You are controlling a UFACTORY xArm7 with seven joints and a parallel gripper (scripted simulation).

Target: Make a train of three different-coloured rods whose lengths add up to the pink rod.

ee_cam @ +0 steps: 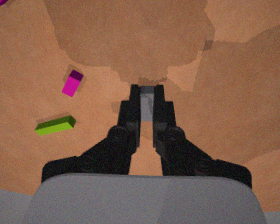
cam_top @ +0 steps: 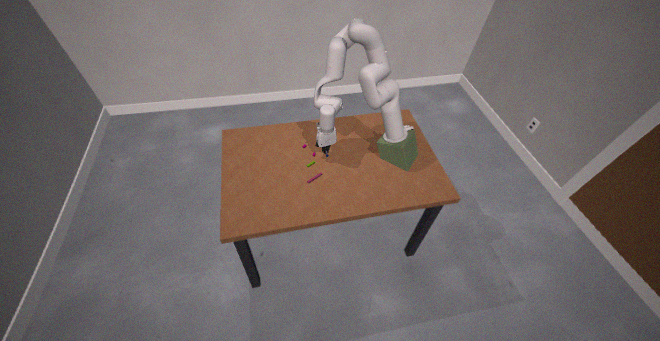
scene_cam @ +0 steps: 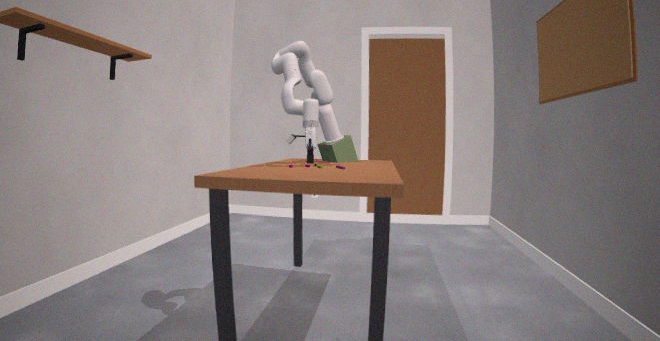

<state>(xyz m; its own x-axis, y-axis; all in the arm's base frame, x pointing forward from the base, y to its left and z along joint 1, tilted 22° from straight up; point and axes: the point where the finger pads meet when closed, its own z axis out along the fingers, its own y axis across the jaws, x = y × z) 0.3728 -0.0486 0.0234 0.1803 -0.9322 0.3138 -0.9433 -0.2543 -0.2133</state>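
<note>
My gripper is now 3 cm above the blue rod and 2 cm to the right of it. The rest, counted from my hand: lime rod 9 cm ahead, 7 cm to the left, 3 cm below; then pink rod 16 cm to the left, 9 cm ahead, 3 cm below; then grey rod 2 cm below.
</note>
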